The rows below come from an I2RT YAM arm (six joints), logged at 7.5 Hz.
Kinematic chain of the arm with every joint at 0, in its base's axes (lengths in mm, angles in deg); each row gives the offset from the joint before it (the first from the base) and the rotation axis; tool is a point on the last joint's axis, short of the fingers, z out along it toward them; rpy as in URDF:
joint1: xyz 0 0 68 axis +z
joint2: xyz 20 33.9 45.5 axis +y
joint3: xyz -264 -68.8 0 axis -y
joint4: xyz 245 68.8 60 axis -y
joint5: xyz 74 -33.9 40.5 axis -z
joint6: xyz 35.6 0 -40.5 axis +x
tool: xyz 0 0 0 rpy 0 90 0
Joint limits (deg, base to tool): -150..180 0..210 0..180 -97..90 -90..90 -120..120
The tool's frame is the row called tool.
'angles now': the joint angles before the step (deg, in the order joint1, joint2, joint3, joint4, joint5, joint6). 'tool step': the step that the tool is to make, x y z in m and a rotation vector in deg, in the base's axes. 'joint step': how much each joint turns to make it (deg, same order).
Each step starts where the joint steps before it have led.
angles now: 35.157 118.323 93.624 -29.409 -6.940 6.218
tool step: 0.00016 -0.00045 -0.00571 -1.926 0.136 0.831
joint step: 0.000 0.634 0.002 -0.766 0.744 -1.552
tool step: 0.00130 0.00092 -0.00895 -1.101 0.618 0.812
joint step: 0.000 1.158 -0.003 -0.085 0.000 -0.983
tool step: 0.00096 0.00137 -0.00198 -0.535 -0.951 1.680
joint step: 0.066 0.372 0.048 0.587 -0.065 -1.901
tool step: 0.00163 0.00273 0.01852 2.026 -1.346 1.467
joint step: 0.043 -0.831 2.446 -1.091 -1.531 -0.679
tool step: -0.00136 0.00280 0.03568 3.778 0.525 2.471
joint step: 0.065 -1.311 5.637 -5.178 -4.153 0.088
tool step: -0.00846 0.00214 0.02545 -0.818 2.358 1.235
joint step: 0.766 -0.415 5.752 -8.549 -0.852 0.044
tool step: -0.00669 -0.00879 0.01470 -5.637 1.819 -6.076
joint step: 0.087 -0.592 3.602 -8.435 6.273 3.322
